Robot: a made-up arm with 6 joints.
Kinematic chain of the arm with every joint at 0, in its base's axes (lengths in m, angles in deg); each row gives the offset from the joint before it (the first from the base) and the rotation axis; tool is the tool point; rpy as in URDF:
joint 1: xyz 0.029 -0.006 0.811 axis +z
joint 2: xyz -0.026 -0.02 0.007 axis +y
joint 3: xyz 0.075 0 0.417 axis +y
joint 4: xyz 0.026 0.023 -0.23 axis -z
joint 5: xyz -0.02 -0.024 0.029 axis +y
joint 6: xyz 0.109 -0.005 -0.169 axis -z
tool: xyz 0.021 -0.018 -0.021 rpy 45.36 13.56 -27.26
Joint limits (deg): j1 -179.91..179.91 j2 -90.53..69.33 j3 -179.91..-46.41 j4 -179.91..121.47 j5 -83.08..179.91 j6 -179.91..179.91
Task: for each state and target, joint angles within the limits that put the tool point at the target. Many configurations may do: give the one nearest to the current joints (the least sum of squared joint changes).
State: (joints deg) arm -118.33 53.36 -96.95 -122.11 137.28 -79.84
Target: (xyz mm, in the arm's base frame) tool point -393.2 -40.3 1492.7
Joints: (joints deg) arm -157.98 18.75 -129.44 -140.11 94.68 -70.34
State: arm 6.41 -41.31 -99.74 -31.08 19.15 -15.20
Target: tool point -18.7 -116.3 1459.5
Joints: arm 21.07 -55.76 -91.35 -37.94 52.32 -10.07
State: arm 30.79 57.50 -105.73 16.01 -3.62 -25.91
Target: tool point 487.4 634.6 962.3
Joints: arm 57.71 58.80 -129.81 7.15 2.47 -27.81
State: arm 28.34 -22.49 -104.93 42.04 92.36 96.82
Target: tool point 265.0 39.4 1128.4
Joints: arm 4.47 -16.48 -90.78 18.46 97.59 95.19
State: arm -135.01 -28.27 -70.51 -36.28 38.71 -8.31
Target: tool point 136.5 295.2 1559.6
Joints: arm -114.94 -53.81 -118.79 -38.47 29.01 -7.17
